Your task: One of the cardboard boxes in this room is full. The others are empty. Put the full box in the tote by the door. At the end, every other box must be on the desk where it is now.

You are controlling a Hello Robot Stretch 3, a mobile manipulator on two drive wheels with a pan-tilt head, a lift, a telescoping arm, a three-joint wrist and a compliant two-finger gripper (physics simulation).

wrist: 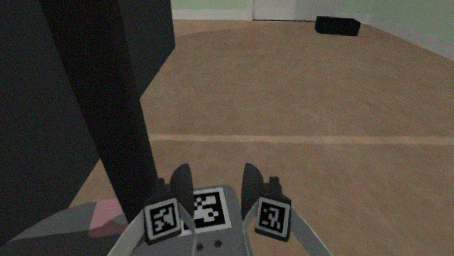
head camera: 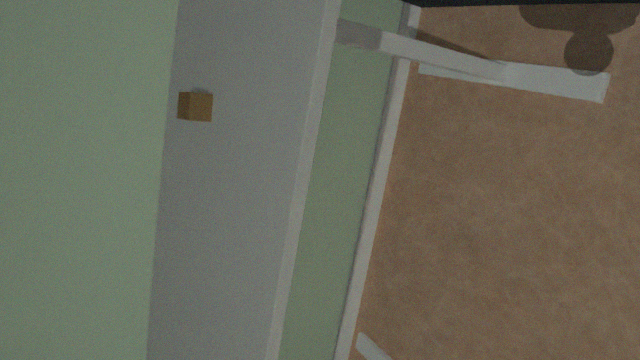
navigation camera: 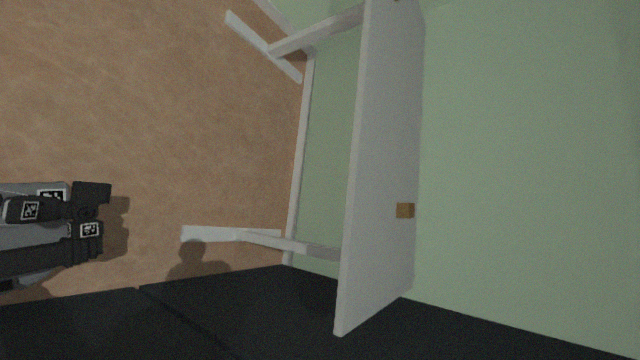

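Note:
A small brown cardboard box sits on the grey-white desk, near its wall-side edge; both views are turned sideways. Whether the box is full cannot be seen. A brown sliver, perhaps another box, shows at the desk's far end at the top edge of the navigation view. A black tote stands on the floor far off in the wrist view, beside the white door. My gripper is open, its fingers apart with nothing between them, above my base and away from desk and boxes.
A large black block stands against the desk's near end and shows at the left of the wrist view. White desk legs have long feet on the brown floor. Green walls stand behind.

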